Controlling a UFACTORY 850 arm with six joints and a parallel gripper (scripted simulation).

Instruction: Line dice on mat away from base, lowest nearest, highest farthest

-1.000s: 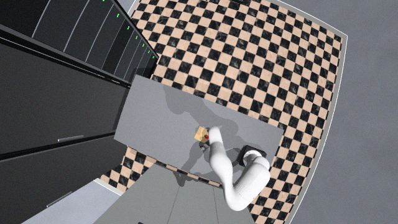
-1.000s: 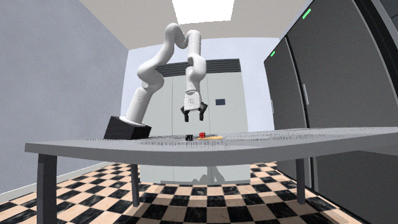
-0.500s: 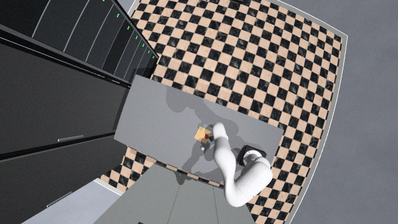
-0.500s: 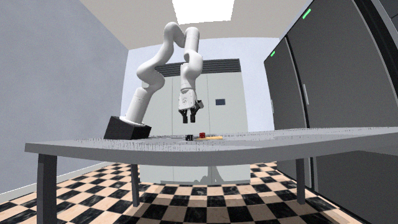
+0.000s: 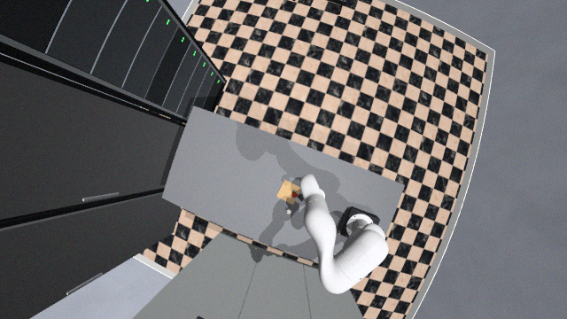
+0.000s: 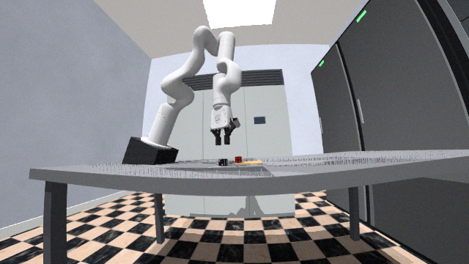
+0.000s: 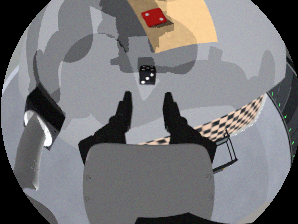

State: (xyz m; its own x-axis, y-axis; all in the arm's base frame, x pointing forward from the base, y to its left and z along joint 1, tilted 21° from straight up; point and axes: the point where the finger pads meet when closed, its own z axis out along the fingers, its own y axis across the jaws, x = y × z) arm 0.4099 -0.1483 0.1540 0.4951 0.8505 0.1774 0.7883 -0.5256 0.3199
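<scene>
Right now the black die is 10 cm below my hand. Round my hand: tan mat (11 cm ahead, 9 cm to the left, 11 cm below); then red die (6 cm ahead, 10 cm to the left, 9 cm below); then white die (7 cm ahead, 22 cm to the left, 10 cm below).
</scene>
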